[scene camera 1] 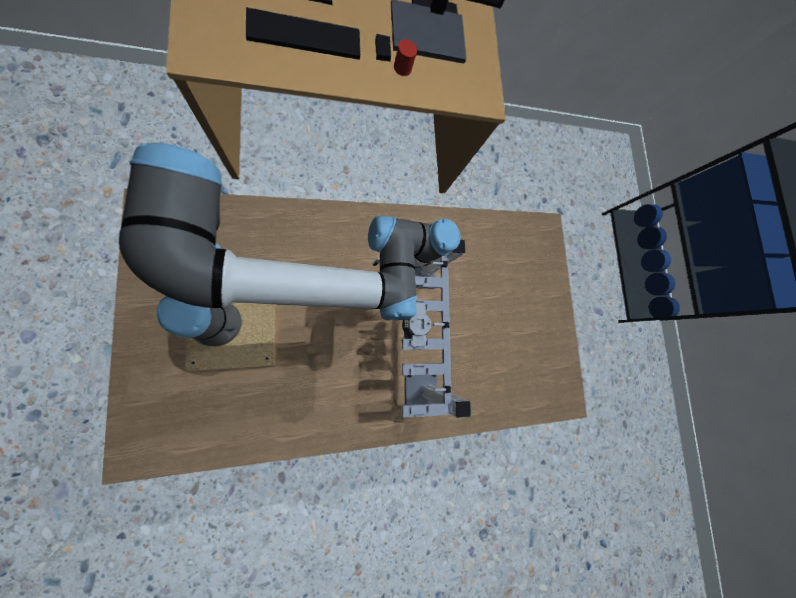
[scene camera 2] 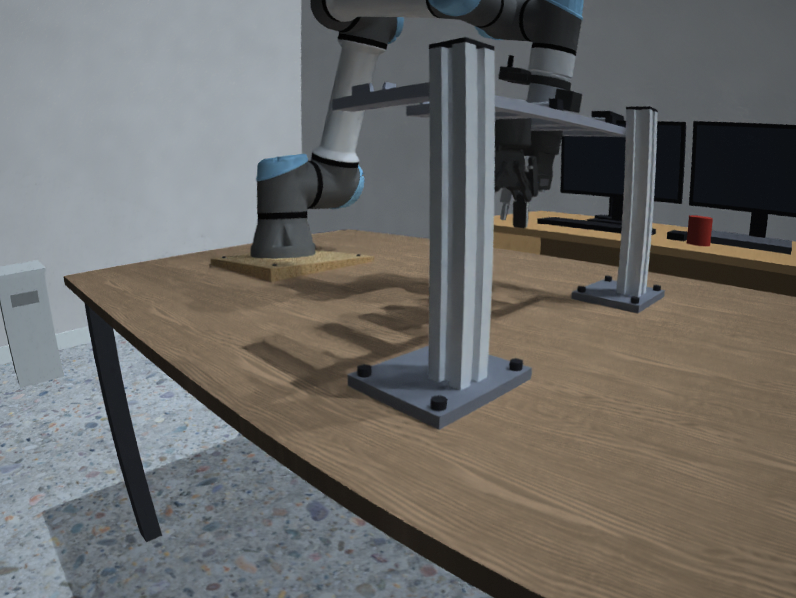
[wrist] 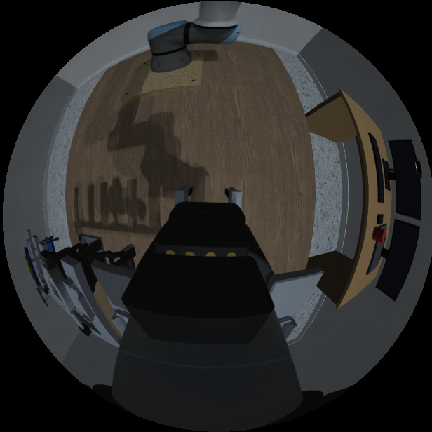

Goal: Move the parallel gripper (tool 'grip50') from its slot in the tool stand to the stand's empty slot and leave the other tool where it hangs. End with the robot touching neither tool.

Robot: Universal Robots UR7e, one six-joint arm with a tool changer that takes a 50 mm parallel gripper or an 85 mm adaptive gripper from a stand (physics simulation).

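Seen in the pictures: arm's base, origin of the base link: (scene camera 1: 216, 323) (scene camera 2: 283, 254).
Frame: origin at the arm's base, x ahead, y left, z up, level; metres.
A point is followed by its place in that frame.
Observation:
The parallel gripper (wrist: 208, 192) is on the arm's wrist, pointing down, its two pale fingers apart with bare table between them. It is at the stand's far end slot, beside the desk, with a fork prong (wrist: 296, 292) on each side; whether it rests on them I cannot tell. The adaptive gripper (scene camera 1: 419, 323) (scene camera 2: 512, 168) hangs in the middle slot and partly hides the parallel gripper in scene camera 2. The stand (scene camera 1: 446, 357) @[z 0.271, x 0.642, y -0.271 m] (scene camera 2: 460, 225) @[z 0.148, x 0.649, y -0.435 m] is a grey comb-like rack on two posts. Its near end slot, with outer prong (scene camera 1: 421, 410) @[z 0.271, x 0.533, y -0.389 m], holds no tool.
The arm's base stands on a tan plate (scene camera 1: 260, 360) @[z 0.013, x 0.109, y -0.153 m] (scene camera 2: 302, 263) @[z 0.009, x 0.149, y -0.093 m] (wrist: 172, 86). The tall front post rises close to the near end slot. The desk (scene camera 1: 321, 86) bears monitors and a red cylinder (scene camera 1: 405, 57) (scene camera 2: 699, 230). A shelf rack stands at the right in scene camera 1.

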